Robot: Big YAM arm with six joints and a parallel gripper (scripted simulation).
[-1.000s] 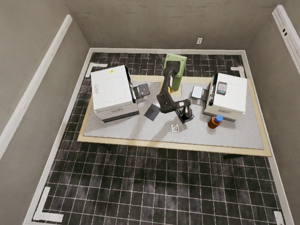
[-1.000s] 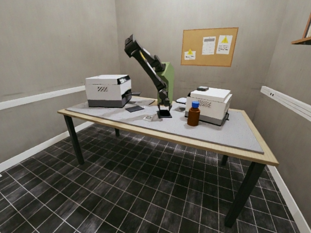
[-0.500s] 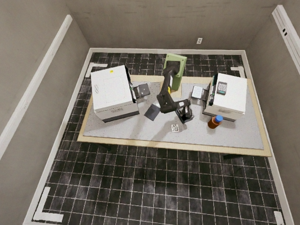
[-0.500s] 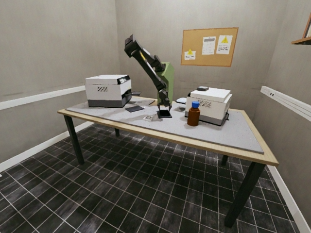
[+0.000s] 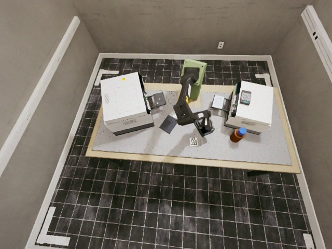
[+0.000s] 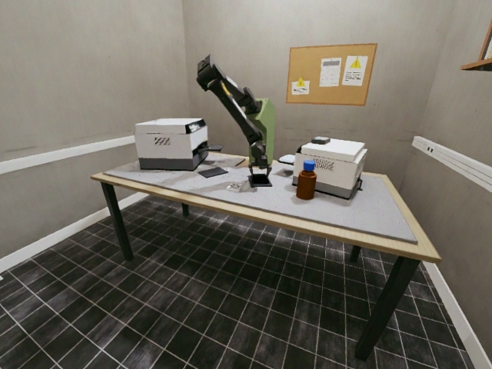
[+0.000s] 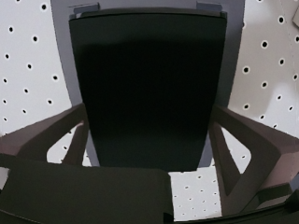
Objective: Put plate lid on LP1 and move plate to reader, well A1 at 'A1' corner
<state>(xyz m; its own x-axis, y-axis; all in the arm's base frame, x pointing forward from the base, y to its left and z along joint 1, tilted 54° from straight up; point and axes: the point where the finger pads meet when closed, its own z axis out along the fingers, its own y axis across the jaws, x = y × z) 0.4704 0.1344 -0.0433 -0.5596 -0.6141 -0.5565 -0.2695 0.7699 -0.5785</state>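
My hand is right at the dark flat lid. Round my hand: brown capped bottle 27 cm to the left, 10 cm ahead, 9 cm above; then white well plate 22 cm behind, 13 cm to the left, 7 cm above.
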